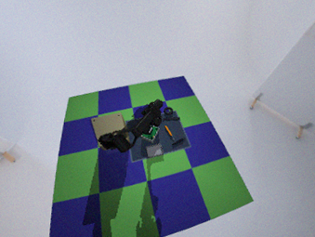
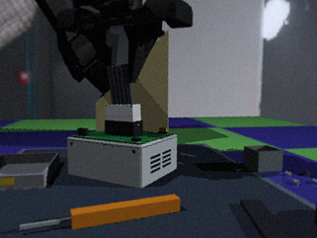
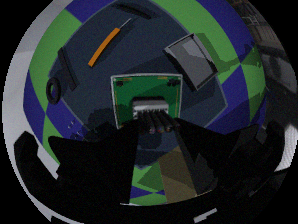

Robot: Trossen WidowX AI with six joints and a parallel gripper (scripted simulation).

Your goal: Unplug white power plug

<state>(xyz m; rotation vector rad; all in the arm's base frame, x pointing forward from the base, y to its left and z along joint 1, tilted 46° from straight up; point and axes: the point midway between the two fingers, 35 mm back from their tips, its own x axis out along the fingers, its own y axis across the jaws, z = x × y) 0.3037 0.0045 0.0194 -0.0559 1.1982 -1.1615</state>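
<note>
My gripper tip is 30 mm above the white power plug. Round my gripper tip: black bar: 220 mm ahead, 120 mm below, 100 mm to the left; dark mat: 130 mm below, 50 mm ahead.
</note>
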